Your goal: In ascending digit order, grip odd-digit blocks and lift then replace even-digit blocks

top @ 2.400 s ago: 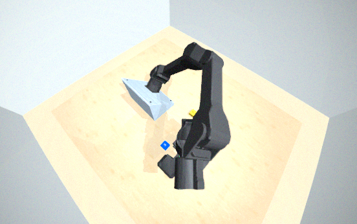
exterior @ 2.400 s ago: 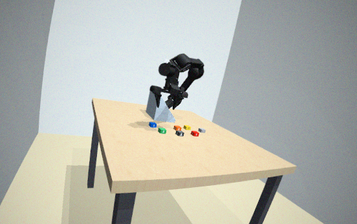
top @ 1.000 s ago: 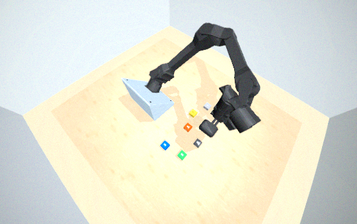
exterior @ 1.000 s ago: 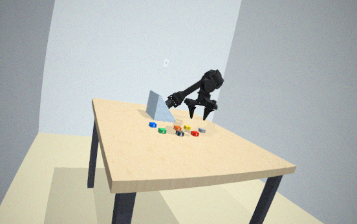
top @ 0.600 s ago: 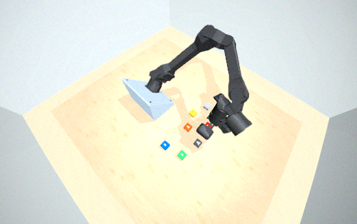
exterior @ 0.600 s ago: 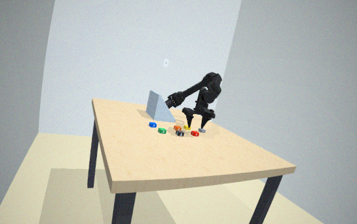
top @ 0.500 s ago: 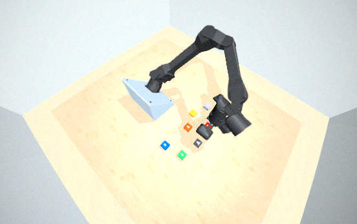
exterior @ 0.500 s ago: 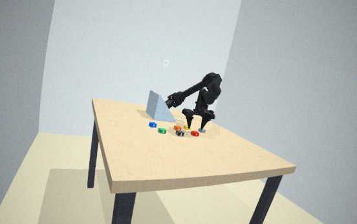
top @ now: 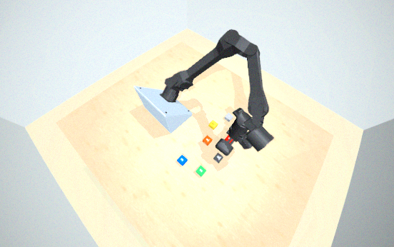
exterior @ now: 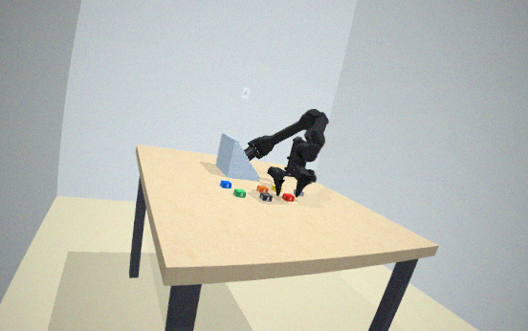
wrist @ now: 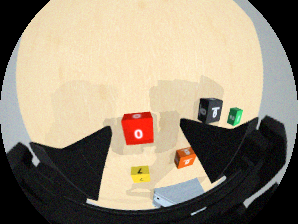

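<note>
Right now the red block is 1 cm to the left of my gripper tip. Round my gripper tip: orange block: 8 cm behind, 7 cm to the right; then yellow block: 11 cm behind, 2 cm to the left; then dark grey block: 1 cm ahead, 9 cm to the right.
</note>
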